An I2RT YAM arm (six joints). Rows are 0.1 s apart.
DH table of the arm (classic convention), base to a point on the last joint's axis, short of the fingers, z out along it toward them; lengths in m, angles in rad. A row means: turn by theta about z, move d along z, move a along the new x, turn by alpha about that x. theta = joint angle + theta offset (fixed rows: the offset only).
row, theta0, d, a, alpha
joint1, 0, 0.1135, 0.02, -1.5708
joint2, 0, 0, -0.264, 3.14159
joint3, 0.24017, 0, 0.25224, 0
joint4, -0.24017, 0, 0.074, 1.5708
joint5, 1.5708, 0, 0, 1.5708
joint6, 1.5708, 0.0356, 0, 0
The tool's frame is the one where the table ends.
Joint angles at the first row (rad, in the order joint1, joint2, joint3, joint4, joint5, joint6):
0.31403, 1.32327, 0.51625, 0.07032, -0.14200, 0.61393
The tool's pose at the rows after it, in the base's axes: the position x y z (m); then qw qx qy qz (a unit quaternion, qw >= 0):
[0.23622 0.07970 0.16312 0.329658 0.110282 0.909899 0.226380]
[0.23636 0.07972 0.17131 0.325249 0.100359 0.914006 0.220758]
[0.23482 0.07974 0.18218 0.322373 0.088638 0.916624 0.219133]
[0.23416 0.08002 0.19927 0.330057 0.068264 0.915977 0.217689]
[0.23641 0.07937 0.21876 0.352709 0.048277 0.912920 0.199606]
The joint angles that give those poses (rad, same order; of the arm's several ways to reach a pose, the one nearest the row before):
0.30729, 1.31888, 0.53220, 0.03113, -0.12715, 0.60348
0.30681, 1.29990, 0.56213, -0.03320, -0.12989, 0.58050
0.30759, 1.26936, 0.59275, -0.10273, -0.13816, 0.55818
0.30851, 1.23171, 0.63802, -0.17422, -0.14493, 0.51889
0.30762, 1.20542, 0.69480, -0.23160, -0.11431, 0.46359

